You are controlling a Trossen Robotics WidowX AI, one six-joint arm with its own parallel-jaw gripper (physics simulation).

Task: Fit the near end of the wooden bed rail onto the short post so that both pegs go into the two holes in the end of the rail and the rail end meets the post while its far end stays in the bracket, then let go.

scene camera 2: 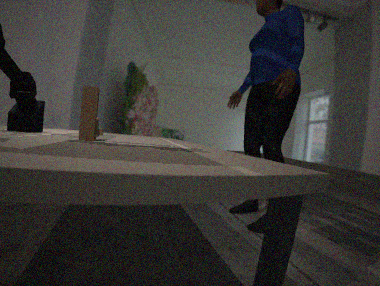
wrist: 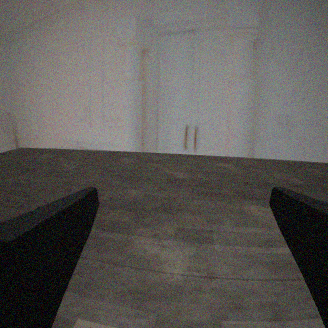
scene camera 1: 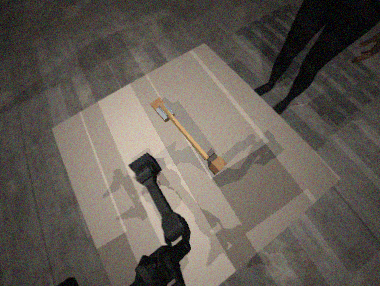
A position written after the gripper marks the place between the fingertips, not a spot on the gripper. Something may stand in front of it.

The gripper (wrist: 185, 196) is open, holding nothing. Also in view: a short post (scene camera 2: 88, 117).
